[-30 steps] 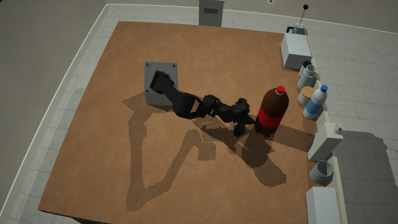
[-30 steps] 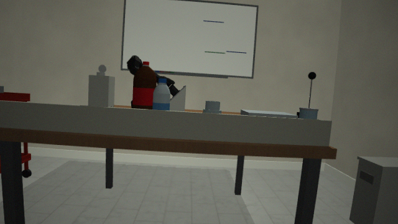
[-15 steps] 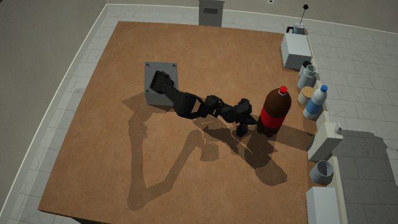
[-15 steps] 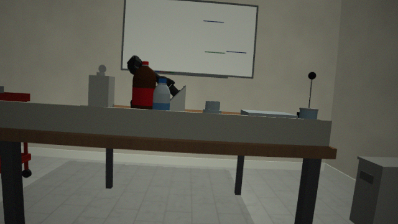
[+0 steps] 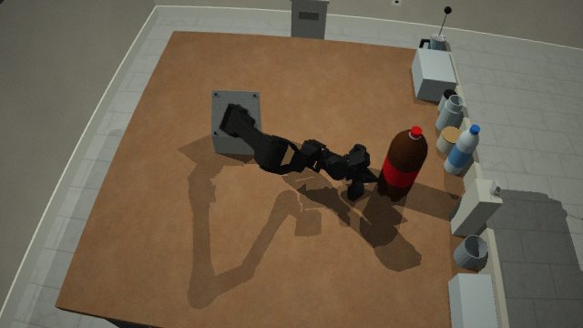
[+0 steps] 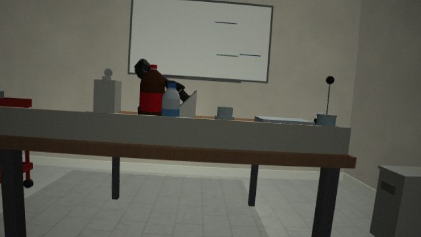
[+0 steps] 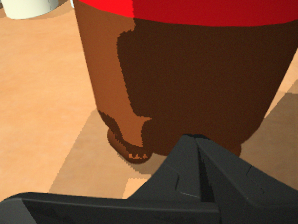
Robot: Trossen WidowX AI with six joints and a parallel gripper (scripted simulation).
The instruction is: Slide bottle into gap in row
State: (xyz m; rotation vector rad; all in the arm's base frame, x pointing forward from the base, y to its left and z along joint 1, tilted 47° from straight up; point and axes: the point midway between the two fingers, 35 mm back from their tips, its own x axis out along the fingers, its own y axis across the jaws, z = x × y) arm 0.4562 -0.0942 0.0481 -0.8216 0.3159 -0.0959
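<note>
Now: hand 90 mm below the cola bottle, 90 mm short of it and 10 mm to the right of it. Round my hand: grey cup 320 mm ahead, 210 mm to the right, 30 mm below; then blue-capped water bottle 310 mm ahead, 130 mm to the left, 50 mm above; then cork-lidded jar 300 mm ahead, 230 mm to the left, 20 mm below.
</note>
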